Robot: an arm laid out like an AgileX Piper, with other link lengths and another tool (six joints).
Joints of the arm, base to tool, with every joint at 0 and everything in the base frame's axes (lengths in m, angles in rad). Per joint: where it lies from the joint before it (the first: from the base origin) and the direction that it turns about. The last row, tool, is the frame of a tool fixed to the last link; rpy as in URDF.
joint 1: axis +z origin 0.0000 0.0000 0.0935
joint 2: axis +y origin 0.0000 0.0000 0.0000
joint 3: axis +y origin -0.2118 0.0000 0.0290
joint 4: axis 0.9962 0 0.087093 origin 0.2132 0.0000 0.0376
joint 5: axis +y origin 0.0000 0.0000 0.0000
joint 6: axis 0.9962 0 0.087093 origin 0.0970 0.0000 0.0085
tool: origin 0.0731 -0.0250 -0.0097 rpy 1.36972 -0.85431 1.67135
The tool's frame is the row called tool.
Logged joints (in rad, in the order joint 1, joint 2, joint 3, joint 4, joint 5, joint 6), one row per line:
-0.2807 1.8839 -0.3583 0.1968 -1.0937 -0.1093
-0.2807 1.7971 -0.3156 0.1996 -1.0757 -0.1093
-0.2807 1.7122 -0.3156 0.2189 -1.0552 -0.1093
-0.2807 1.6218 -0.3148 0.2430 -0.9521 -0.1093
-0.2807 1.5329 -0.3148 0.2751 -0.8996 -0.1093
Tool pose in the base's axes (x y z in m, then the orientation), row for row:
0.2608 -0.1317 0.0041 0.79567 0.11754 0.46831 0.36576
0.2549 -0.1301 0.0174 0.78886 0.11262 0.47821 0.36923
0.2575 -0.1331 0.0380 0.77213 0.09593 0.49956 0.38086
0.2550 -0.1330 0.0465 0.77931 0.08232 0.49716 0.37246
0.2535 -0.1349 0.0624 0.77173 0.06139 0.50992 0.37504
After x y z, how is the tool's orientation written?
As a quaternion, x y z w.
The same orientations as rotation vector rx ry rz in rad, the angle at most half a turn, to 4 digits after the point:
2.0455 0.3022 1.2039
2.0247 0.2890 1.2274
1.9709 0.2449 1.2751
1.9971 0.2110 1.2741
1.9753 0.1571 1.3052

